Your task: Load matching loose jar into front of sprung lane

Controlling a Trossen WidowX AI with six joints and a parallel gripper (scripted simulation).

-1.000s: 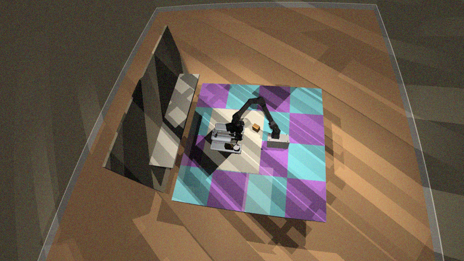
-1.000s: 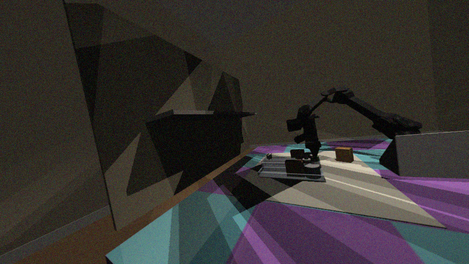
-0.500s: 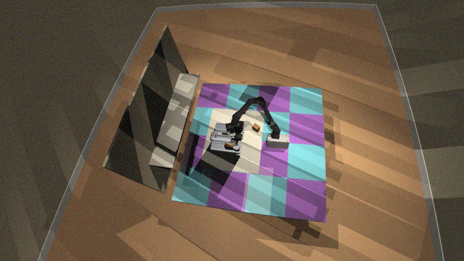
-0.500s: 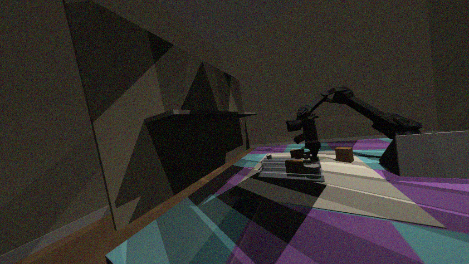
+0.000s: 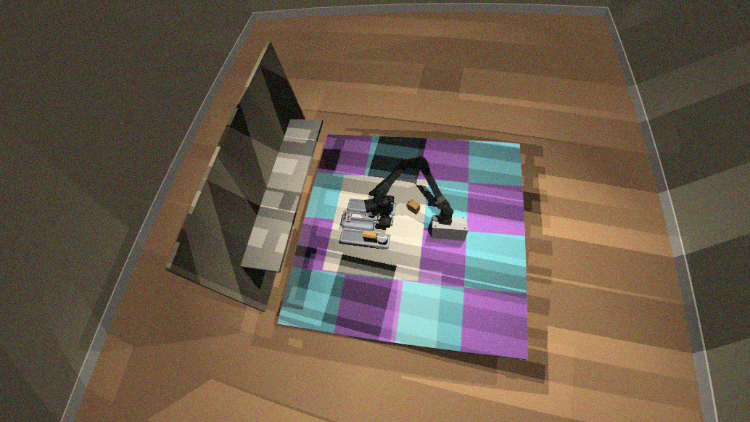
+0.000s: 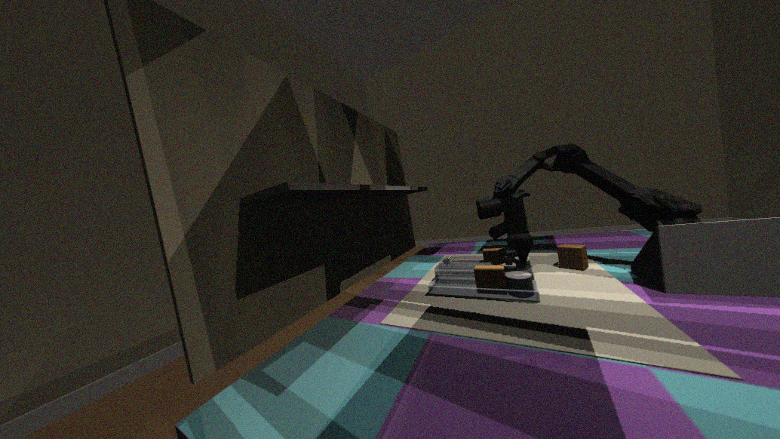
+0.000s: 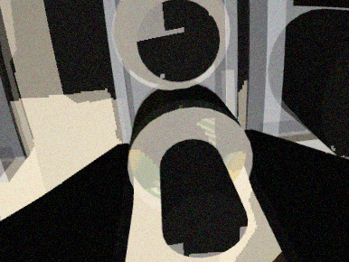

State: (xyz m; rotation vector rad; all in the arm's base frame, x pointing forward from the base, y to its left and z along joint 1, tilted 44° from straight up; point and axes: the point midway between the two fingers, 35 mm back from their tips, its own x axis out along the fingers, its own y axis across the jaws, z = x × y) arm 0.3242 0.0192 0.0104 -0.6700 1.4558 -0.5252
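My gripper tip is 150 mm short of the lane unit, 30 mm to the right of it and 30 mm above it. The rest, counted from my gripper tip: brown box 130 mm behind, 100 mm to the right, 10 mm below.
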